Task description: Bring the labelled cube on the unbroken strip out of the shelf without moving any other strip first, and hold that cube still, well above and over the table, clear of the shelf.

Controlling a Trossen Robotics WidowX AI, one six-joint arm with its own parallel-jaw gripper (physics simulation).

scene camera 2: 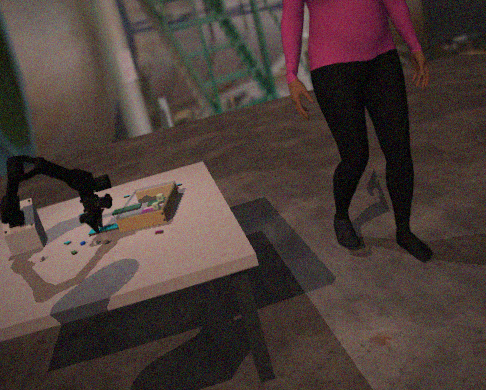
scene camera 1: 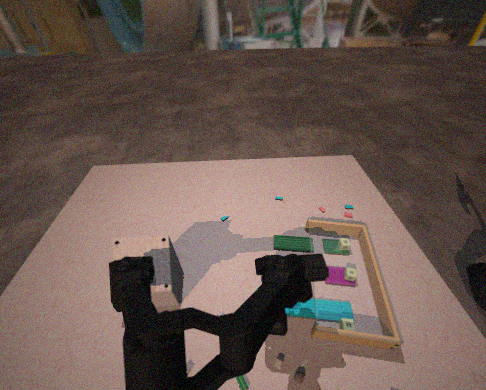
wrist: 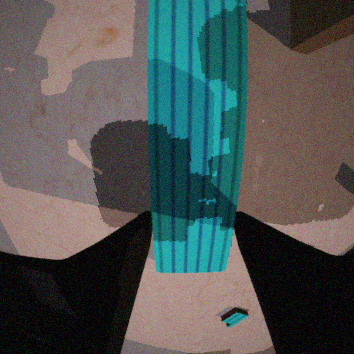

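Observation:
A cyan strip (scene camera 1: 334, 310) (scene camera 2: 107, 229) (wrist: 198, 100) runs from the fingers into the low wooden shelf (scene camera 1: 380, 285) (scene camera 2: 145, 220). My gripper (scene camera 2: 98, 230) (wrist: 193, 218) is shut on its near end, low over the table; its fingertips are hidden by the arm in scene camera 1. A pale labelled cube (scene camera 1: 347, 324) is inside the shelf at the cyan strip's lower edge; whether they touch is unclear. A green strip is in two pieces, one outside (scene camera 1: 293, 243) and one inside (scene camera 1: 330, 246) with a cube (scene camera 1: 344, 244). A purple piece (scene camera 1: 340, 276) has a cube (scene camera 1: 351, 274); its near side is hidden.
The shelf stands on the pale table (scene camera 1: 150, 200) (scene camera 2: 190, 260). Small cyan and red blocks lie behind it. A striped green piece (scene camera 1: 242, 382) and a grey cylinder (scene camera 1: 300, 374) lie nearer the camera. A small cyan block (wrist: 235, 316) lies below the strip's end. A person (scene camera 2: 365, 100) stands beyond the table.

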